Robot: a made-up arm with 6 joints.
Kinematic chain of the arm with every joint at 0, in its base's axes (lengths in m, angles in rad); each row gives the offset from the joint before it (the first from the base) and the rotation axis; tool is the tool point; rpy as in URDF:
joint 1: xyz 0 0 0.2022 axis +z
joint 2: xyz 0 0 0 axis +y
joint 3: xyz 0.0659 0 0.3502 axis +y
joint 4: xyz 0.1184 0 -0.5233 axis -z
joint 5: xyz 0 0 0 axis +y
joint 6: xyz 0.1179 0 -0.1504 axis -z
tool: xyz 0 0 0 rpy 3.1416 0 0
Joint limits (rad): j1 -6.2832..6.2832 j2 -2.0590..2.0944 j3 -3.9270..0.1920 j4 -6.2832..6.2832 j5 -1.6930..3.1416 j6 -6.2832..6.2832
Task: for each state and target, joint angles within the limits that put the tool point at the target. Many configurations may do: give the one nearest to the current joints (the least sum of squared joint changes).
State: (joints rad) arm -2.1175 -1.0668 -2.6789 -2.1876 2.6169 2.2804
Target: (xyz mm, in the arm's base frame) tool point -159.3 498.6 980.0
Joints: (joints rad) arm -1.5754 -0.7786 -2.5186 -2.1341 2.2387 2.2804
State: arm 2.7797 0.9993 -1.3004 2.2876 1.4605 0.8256
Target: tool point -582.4 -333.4 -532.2
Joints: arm 3.5438 1.6928 -1.8903 2.3585 1.2895 0.8256
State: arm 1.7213 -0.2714 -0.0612 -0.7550 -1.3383 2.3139
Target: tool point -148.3 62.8 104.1
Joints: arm 1.7543 0.4019 0.1920 -1.4800 -1.6930 2.3139
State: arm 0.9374 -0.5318 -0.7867 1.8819 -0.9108 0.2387
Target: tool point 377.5 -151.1 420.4
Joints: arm 0.0879 -0.5904 -0.6353 1.8426 -0.9738 0.2387
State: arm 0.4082 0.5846 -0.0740 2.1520 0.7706 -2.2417
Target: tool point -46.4 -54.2 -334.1
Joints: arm 0.5499 1.2483 -0.4772 2.0950 0.5317 -2.2417
